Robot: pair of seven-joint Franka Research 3 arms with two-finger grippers.
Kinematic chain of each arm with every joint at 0, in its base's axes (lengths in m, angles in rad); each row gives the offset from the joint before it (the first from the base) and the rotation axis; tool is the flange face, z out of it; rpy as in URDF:
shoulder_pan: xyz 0 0 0.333 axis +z
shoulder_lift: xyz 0 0 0 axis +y
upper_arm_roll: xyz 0 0 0.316 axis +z
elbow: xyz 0.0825 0 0 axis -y
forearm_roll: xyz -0.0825 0 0.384 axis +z
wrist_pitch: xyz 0 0 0 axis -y
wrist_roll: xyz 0.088 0 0 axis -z
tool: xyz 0 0 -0.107 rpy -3.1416 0 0
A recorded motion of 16 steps. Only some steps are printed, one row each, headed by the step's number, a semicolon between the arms.
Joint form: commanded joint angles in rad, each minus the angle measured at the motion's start. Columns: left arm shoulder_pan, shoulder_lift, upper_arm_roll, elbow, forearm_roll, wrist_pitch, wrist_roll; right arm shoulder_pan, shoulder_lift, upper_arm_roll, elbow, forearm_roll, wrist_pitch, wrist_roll.
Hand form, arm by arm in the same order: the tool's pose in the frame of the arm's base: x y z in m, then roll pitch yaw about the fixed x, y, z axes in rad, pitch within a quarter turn. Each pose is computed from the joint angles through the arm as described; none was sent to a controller.
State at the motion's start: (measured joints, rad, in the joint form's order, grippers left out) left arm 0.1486 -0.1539 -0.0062 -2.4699 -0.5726 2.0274 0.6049; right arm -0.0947 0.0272 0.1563 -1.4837 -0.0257 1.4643 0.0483
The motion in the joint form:
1: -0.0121 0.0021 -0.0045 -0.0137 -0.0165 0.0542 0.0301; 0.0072 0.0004 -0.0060 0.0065 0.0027 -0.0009 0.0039
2: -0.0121 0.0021 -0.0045 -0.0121 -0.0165 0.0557 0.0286; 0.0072 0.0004 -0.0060 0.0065 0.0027 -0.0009 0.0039
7: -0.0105 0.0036 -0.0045 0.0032 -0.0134 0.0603 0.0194; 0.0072 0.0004 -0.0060 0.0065 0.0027 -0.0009 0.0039
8: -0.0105 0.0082 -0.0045 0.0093 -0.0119 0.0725 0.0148; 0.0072 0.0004 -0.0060 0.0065 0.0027 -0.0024 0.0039
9: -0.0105 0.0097 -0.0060 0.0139 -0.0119 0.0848 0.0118; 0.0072 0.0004 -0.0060 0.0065 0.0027 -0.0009 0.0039
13: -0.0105 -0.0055 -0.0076 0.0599 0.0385 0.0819 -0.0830; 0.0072 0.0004 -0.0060 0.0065 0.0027 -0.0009 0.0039
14: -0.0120 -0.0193 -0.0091 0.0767 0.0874 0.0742 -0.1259; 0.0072 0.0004 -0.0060 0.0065 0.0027 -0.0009 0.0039
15: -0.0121 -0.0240 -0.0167 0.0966 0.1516 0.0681 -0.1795; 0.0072 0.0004 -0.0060 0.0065 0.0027 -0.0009 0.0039
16: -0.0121 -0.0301 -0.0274 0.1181 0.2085 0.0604 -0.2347; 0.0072 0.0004 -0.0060 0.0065 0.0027 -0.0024 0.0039
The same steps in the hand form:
1: 0.4334 0.0267 0.3334 2.6124 0.0092 -0.1522; 0.5515 0.0307 0.6439 3.1206 0.0400 0.0082
2: 0.4341 0.0269 0.3341 2.6137 0.0073 -0.1503; 0.5515 0.0307 0.6439 3.1206 0.0400 0.0082
7: 0.4393 0.0287 0.3397 2.6223 -0.0040 -0.1410; 0.5515 0.0307 0.6439 3.1206 0.0400 0.0082
8: 0.4424 0.0300 0.3407 2.6308 -0.0115 -0.1331; 0.5513 0.0307 0.6438 3.1206 0.0415 0.0082
9: 0.4452 0.0306 0.3425 2.6387 -0.0218 -0.1271; 0.5515 0.0307 0.6439 3.1206 0.0400 0.0082
13: 0.4574 0.0332 0.3675 2.6867 -0.0267 -0.0799; 0.5515 0.0307 0.6439 3.1206 0.0400 0.0082
14: 0.4600 0.0336 0.3797 2.7264 -0.0246 -0.0781; 0.5515 0.0307 0.6439 3.1206 0.0400 0.0082
15: 0.4637 0.0329 0.3891 2.7796 -0.0128 -0.0774; 0.5515 0.0307 0.6439 3.1206 0.0400 0.0082
16: 0.4676 0.0304 0.4000 2.8291 -0.0059 -0.0715; 0.5513 0.0307 0.6438 3.1206 0.0415 0.0082

